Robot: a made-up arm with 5 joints.
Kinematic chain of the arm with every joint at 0, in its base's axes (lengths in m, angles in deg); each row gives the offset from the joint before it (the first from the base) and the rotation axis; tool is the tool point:
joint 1: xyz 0 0 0.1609 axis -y
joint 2: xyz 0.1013 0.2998 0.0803 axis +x
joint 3: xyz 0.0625 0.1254 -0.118 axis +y
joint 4: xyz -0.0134 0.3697 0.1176 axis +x
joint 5: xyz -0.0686 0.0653 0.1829 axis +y
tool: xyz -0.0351 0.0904 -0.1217
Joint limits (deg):
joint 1: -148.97..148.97
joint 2: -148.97..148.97
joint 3: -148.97..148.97
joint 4: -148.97..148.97
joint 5: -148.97..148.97
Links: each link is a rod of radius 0.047 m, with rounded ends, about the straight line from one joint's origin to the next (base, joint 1, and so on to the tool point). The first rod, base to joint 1, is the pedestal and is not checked.
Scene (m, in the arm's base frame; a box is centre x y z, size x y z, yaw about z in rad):
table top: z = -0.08
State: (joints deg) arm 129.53 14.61 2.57 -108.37 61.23
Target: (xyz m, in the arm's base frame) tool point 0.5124 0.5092 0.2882
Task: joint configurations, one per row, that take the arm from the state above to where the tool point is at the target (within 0.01 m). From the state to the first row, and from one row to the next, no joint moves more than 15 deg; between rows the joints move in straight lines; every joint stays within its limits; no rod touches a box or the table.
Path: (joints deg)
1: 124.86 2.14 -0.34 -109.45 62.88
2: 120.18 -10.33 -3.25 -110.53 64.53
3: 115.51 -22.80 -6.16 -111.62 66.17
4: 110.83 -35.27 -9.07 -112.70 67.82
5: 106.16 -47.74 -11.98 -113.78 69.47

